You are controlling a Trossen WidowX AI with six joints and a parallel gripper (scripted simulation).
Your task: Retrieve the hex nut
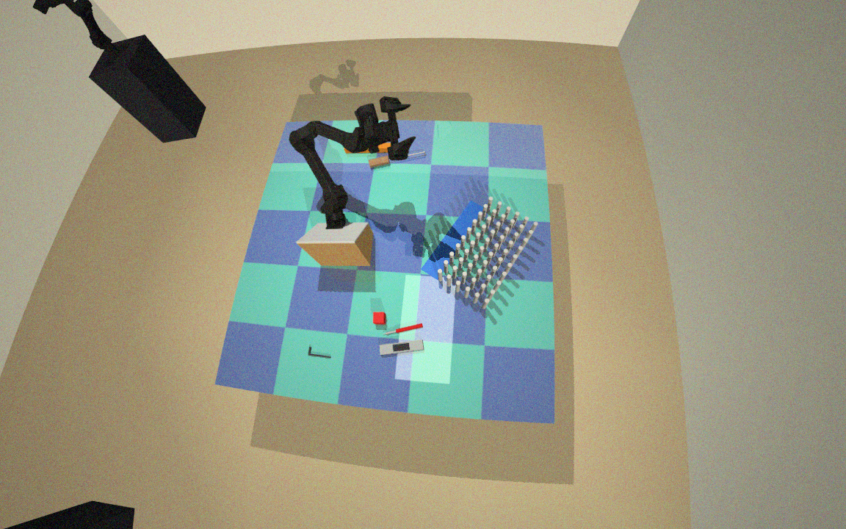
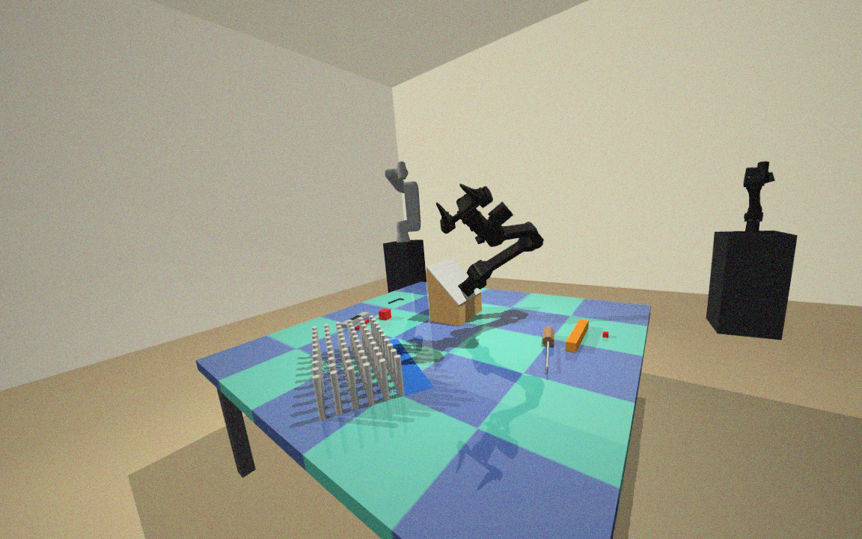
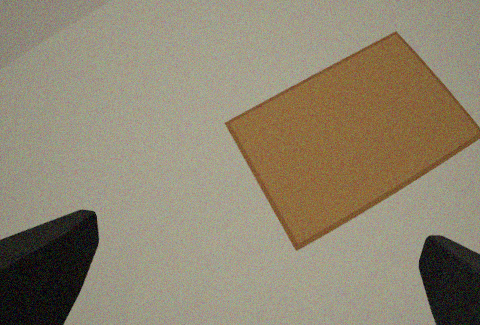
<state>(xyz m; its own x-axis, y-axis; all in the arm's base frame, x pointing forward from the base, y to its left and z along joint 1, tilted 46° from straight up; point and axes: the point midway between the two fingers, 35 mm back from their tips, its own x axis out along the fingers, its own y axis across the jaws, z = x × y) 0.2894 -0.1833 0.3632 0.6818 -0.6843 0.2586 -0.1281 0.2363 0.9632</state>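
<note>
The wooden-handled pick is 90 mm behind my gripper tip, 260 mm to the left of it and 500 mm below it. Also, from my gripper tip: orange block 250 mm behind, 330 mm to the left, 500 mm below; small red cube 300 mm behind, 410 mm to the left, 500 mm below; blue taped strip 120 mm ahead, 150 mm to the right, 510 mm below.
</note>
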